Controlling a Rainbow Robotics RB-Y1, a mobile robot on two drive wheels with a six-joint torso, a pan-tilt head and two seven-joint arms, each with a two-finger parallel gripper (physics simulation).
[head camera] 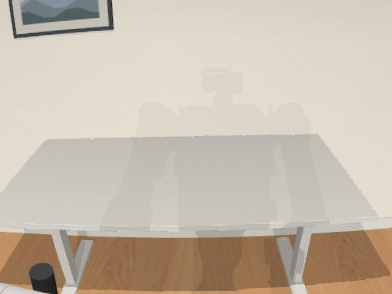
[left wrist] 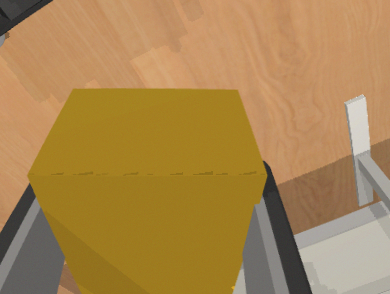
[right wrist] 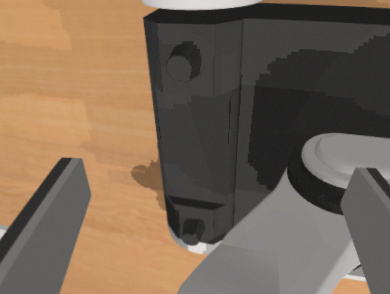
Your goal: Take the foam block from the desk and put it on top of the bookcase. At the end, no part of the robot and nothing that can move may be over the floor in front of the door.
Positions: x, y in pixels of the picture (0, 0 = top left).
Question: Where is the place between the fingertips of my left gripper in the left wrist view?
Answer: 155, 178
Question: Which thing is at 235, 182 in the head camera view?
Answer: A desk.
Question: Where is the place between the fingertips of my right gripper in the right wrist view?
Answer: At 217, 181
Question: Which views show the yellow foam block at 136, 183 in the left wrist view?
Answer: The left wrist view only.
